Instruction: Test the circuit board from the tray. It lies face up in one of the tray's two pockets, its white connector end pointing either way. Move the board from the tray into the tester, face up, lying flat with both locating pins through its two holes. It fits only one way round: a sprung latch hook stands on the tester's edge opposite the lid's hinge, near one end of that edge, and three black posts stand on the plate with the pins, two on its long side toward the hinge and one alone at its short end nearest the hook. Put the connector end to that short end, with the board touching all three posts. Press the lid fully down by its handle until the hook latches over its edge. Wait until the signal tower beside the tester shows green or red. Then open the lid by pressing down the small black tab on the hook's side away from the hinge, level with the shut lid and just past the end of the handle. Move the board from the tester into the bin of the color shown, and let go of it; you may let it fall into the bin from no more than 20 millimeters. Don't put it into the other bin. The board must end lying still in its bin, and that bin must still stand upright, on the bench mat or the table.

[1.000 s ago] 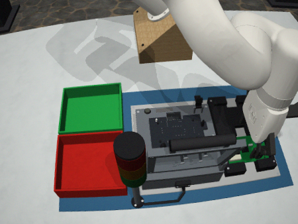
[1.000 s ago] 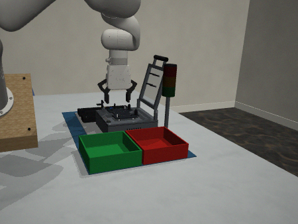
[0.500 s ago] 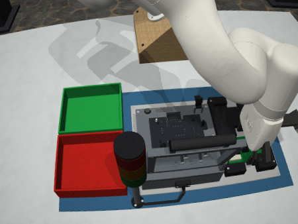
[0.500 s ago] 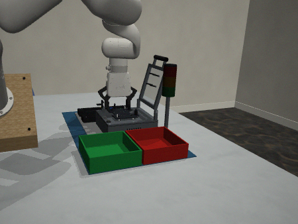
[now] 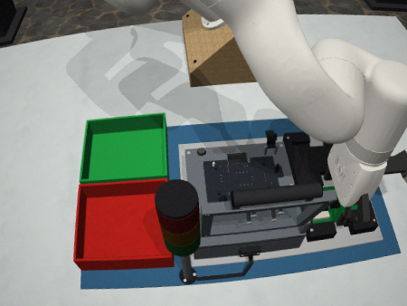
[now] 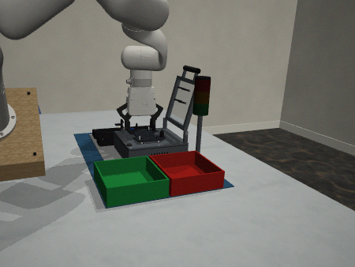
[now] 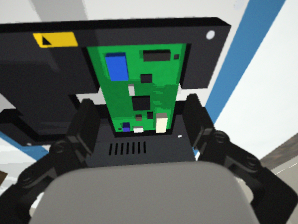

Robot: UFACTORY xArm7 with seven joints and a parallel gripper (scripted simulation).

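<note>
My gripper is now 20 mm above the green circuit board. Also, from my hand: tester plate: 160 mm to the right, 40 mm behind, 30 mm above; then tester lid: 170 mm to the right, 140 mm above, 80 mm ahead; then latch hook: 110 mm to the right, 100 mm behind, 50 mm above.
</note>
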